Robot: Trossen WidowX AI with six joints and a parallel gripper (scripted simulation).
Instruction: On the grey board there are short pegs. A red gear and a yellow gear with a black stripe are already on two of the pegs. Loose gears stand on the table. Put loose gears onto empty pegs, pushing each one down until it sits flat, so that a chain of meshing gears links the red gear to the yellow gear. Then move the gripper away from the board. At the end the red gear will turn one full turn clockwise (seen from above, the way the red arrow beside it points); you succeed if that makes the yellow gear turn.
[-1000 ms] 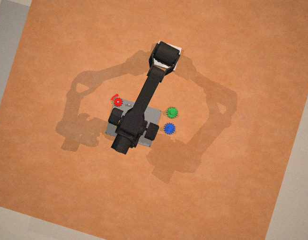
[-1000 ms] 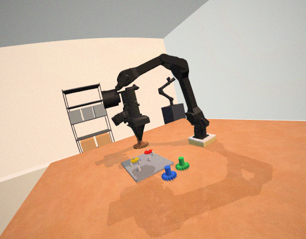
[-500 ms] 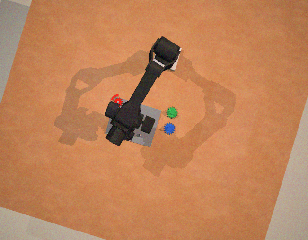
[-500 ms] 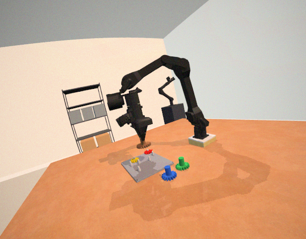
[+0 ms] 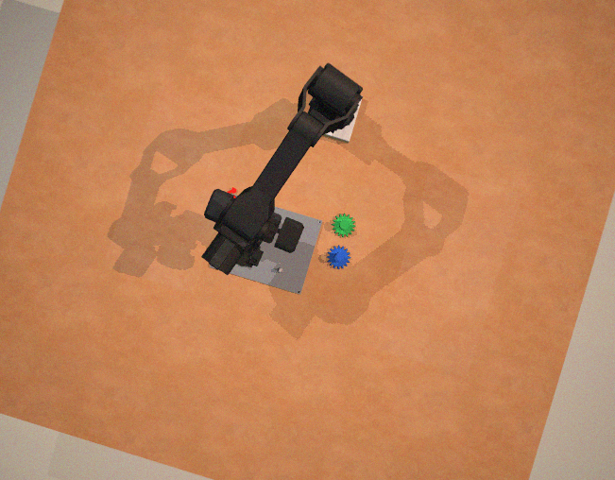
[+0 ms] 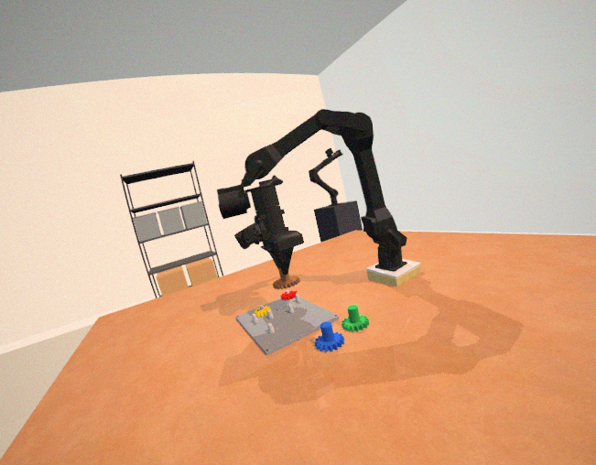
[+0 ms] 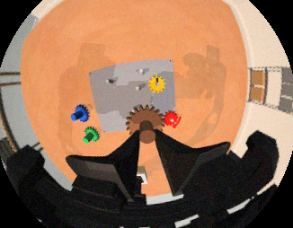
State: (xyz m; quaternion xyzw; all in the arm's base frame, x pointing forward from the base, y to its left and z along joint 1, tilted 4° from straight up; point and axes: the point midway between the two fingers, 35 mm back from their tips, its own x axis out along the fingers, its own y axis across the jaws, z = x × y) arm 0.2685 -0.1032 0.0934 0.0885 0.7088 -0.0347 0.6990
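My gripper tip is now 30 mm past the red gear, 70 mm to the left of it and 80 mm above it. From my gripper tip the other things lie so: brown gear (10 mm below); red arrow (50 mm behind, 90 mm to the right, 90 mm below); yellow gear (60 mm ahead, 40 mm to the right, 80 mm below).
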